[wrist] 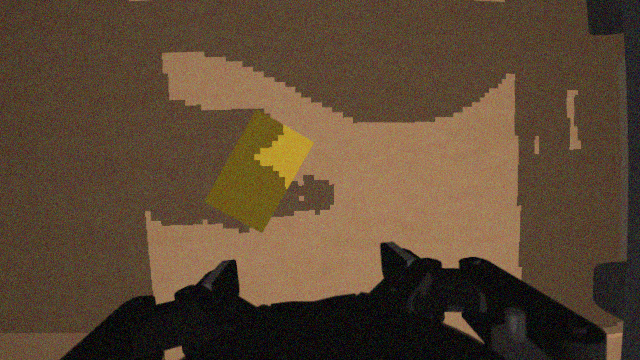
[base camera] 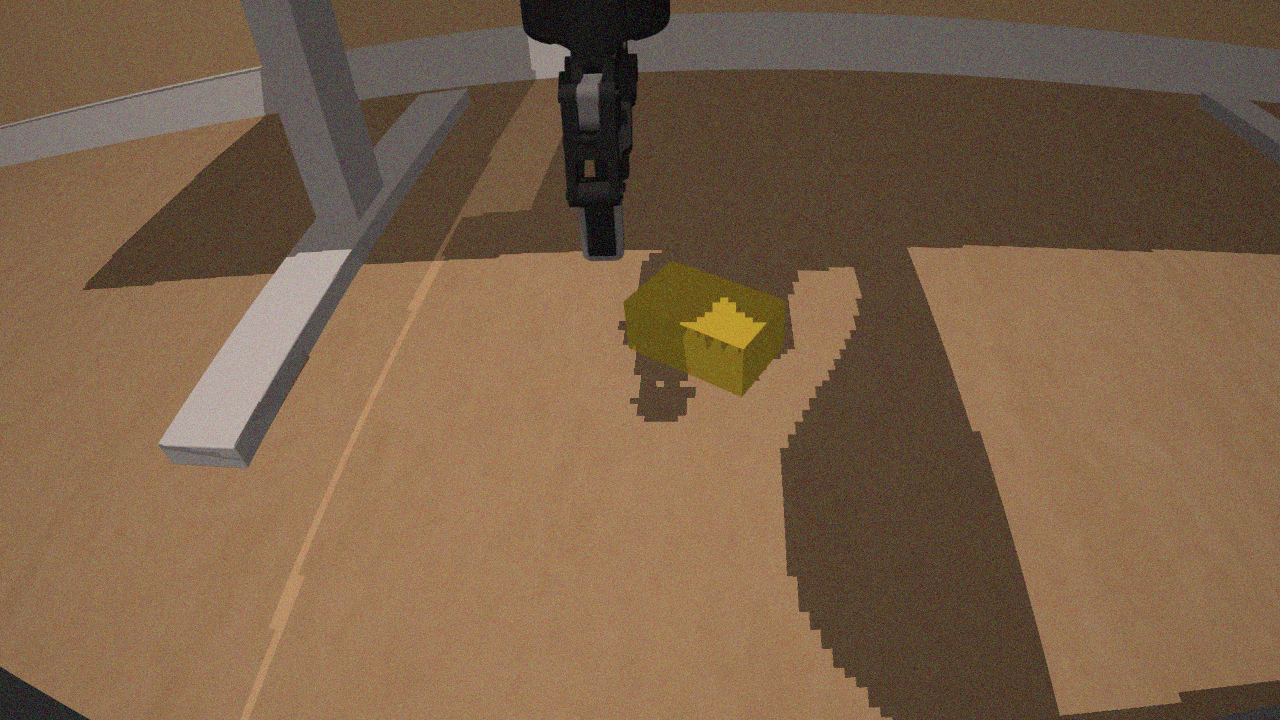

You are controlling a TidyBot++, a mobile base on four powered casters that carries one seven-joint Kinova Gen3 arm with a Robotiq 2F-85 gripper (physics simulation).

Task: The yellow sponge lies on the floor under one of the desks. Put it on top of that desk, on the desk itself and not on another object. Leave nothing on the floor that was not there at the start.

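Places are measured from the arm's base along level axes (x up, y ahead, z left), in metres.
Pixels of known places: gripper, fingertip midpoint: [wrist: 310, 267] [base camera: 609, 214].
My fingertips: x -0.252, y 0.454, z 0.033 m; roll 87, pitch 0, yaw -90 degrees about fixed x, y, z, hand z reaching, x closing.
Behind a point stands the place of what it marks.
The yellow sponge [base camera: 662, 308] @(z 0.007, x -0.351, y 0.487 m) [wrist: 245, 172] @(z -0.024, x -0.351, y 0.506 m) lies flat on the floor, mostly in shadow with one lit corner. My gripper [base camera: 602, 255] @(z 0.033, x -0.252, y 0.454 m) [wrist: 310, 267] @(z 0.033, x -0.252, y 0.454 m) points down and is open, with nothing between its fingers. In the base camera view it hangs above the floor, up and to the left of the sponge. In the wrist view the sponge lies beyond the fingertips, above and a little left of the gap between them, set at a slant. The desk's leg and foot show in the base camera view, but its top does not.
The desk's left foot [base camera: 259, 344] @(z 0.354, x -0.371, y 0.501 m) runs along the floor, with an upright leg [base camera: 313, 116] @(z 0.335, x -0.247, y 0.694 m) rising from it. Part of another foot [base camera: 1244, 120] @(z -0.867, x -0.372, y 0.917 m) shows at the far right. A grey baseboard [base camera: 805, 44] @(z -0.220, x -0.355, y 1.130 m) runs along the back. The arm's shadow falls across the floor.
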